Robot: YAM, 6 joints.
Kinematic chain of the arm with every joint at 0, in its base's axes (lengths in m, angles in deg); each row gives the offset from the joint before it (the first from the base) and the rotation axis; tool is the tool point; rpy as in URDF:
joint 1: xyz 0 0 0.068 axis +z
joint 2: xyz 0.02 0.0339 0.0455 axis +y
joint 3: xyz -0.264 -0.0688 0 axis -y
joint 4: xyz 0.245 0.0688 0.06 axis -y
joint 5: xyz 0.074 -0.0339 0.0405 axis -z
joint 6: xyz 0.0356 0 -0.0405 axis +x
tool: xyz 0 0 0 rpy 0 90 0
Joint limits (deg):
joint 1: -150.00..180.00
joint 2: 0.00..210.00
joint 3: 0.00..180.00
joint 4: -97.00..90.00
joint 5: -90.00..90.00
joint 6: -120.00..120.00
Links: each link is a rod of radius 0.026 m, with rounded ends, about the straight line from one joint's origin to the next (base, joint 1, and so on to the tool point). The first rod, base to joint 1, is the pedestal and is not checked.
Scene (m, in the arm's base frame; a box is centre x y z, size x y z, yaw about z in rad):
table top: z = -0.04
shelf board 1: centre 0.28 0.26 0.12 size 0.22 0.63 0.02 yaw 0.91
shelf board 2: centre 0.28 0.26 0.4 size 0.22 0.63 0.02 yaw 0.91
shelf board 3: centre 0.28 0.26 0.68 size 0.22 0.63 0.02 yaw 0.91
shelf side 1: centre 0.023 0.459 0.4 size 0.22 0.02 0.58 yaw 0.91
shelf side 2: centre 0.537 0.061 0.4 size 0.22 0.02 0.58 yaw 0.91
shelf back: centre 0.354 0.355 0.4 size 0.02 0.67 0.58 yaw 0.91
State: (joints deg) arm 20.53 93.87 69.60 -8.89 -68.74 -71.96
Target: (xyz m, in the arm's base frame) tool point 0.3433 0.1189 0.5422
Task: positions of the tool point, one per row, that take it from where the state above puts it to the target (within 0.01 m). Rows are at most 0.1 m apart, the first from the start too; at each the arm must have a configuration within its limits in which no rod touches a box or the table.
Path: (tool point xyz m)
1: 0.2948 0.0967 0.2924
2: 0.2564 0.0490 0.2923
3: 0.2137 0.0148 0.2833
4: 0.2390 0.0093 0.3486
5: 0.2536 0.0044 0.4149
6: 0.2570 0.0005 0.4803
7: 0.2493 -0.0021 0.5422
8: 0.3024 0.0484 0.5477
9: 0.3433 0.1189 0.5422

